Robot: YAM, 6 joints.
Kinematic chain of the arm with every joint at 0, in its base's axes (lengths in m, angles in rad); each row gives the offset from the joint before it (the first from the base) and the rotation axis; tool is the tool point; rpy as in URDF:
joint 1: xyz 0 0 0.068 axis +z
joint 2: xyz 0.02 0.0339 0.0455 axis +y
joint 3: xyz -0.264 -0.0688 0 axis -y
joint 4: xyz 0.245 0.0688 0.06 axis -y
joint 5: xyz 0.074 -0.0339 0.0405 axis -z
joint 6: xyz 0.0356 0 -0.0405 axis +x
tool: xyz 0 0 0 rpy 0 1.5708 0
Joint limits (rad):
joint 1: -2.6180..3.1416
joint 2: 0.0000..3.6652
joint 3: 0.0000..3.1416
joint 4: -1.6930..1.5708
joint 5: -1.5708..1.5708
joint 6: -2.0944..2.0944
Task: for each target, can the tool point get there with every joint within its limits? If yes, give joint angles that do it. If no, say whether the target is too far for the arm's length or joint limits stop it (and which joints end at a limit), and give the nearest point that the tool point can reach.
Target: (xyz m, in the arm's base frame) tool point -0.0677 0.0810 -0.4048
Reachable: no: joint limits stop it (at a limit: joint 2) | nearest point -0.0789 0.0943 -0.3578 | short by 0.050 m
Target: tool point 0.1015 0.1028 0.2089
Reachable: yes | joints 0.5519 1.2139 0.6778 -1.3857 -1.3014 -0.0909
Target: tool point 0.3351 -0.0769 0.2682
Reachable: yes | joints -0.3187 1.5665 1.0271 0.1381 -1.1179 -1.7466
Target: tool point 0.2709 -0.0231 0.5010
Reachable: yes | joints -0.1766 1.3141 1.5974 -0.2220 -0.7714 -0.1381
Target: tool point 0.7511 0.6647 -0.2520
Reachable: no: too far | nearest point 0.4543 0.4020 -0.1046 | short by 0.423 m
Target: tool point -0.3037 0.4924 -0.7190
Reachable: no: too far | nearest point -0.2114 0.3428 -0.3459 | short by 0.412 m
